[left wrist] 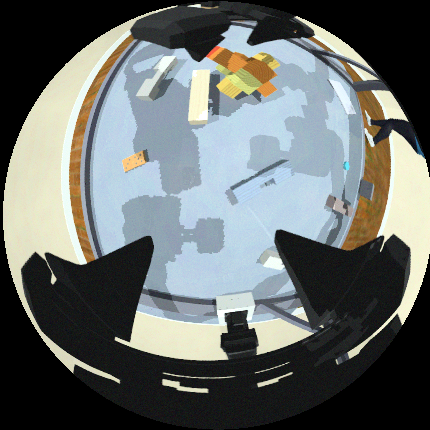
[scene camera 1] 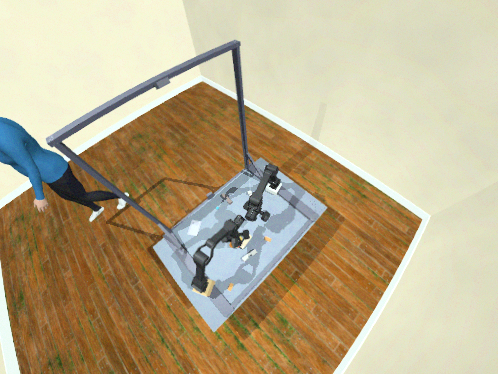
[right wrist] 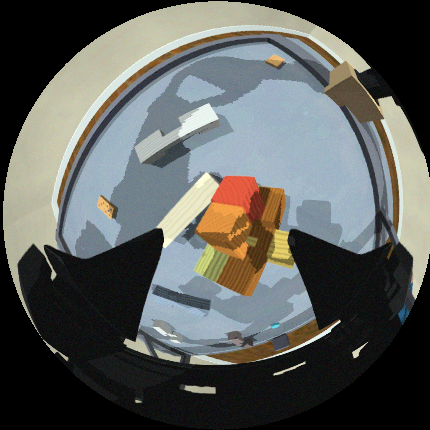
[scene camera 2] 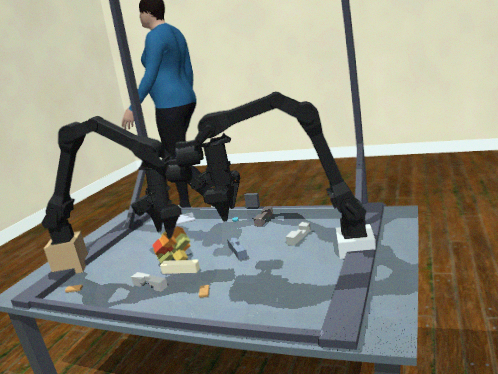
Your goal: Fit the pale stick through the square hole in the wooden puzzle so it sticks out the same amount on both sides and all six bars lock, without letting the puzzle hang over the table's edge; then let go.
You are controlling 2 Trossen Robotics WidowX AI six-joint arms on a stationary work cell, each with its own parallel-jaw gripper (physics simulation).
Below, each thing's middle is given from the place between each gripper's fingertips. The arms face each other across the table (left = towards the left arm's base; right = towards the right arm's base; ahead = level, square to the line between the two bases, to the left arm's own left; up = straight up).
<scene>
Right now the pale stick [right wrist: 198, 196] is 17 cm to the right of my left hand, 15 cm below it and 1 cm ahead of it.
Now: right hand 4 cm short of the pale stick, 4 cm to the right of it and 9 cm above it.
</scene>
